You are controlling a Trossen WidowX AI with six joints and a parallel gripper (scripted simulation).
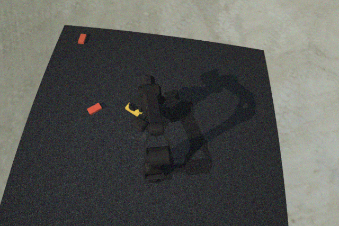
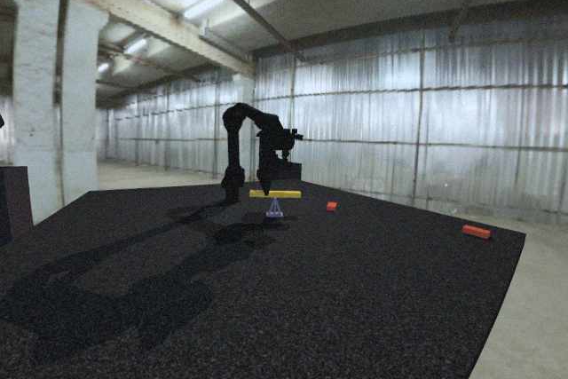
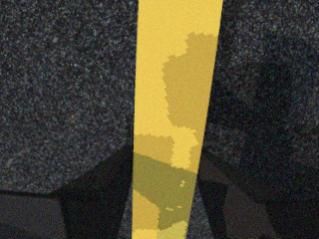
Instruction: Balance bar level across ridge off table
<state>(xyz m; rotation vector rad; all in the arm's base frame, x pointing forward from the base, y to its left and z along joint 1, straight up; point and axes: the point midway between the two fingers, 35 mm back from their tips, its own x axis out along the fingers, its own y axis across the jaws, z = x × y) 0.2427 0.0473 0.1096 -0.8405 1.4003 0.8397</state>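
Right now my gripper tip is 3 cm to the right of the yellow bar and 1 cm short of it.
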